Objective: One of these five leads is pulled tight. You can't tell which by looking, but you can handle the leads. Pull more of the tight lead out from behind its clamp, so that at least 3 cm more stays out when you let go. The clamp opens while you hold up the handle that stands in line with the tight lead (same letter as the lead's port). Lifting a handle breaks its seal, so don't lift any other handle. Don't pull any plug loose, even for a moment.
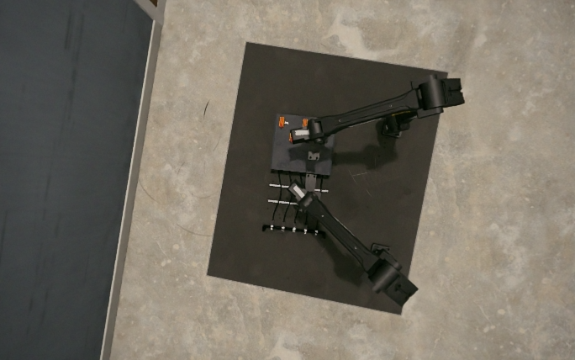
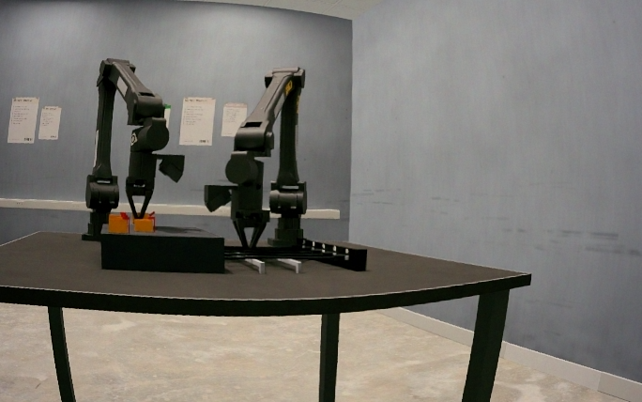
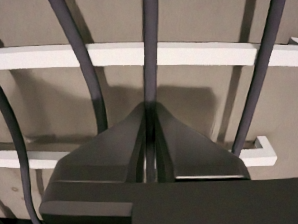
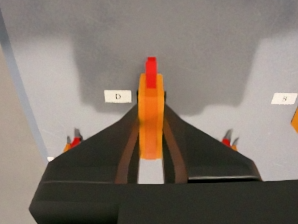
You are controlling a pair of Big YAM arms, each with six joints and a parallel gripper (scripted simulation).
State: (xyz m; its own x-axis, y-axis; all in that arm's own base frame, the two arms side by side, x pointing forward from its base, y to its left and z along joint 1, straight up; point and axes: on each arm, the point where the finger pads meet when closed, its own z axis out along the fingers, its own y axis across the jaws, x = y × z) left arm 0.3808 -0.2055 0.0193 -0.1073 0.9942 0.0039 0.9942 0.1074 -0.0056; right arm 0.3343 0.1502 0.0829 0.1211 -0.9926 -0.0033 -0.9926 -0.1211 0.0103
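The orange handle lies 1 cm to the left of my right hand and 1 cm below it.
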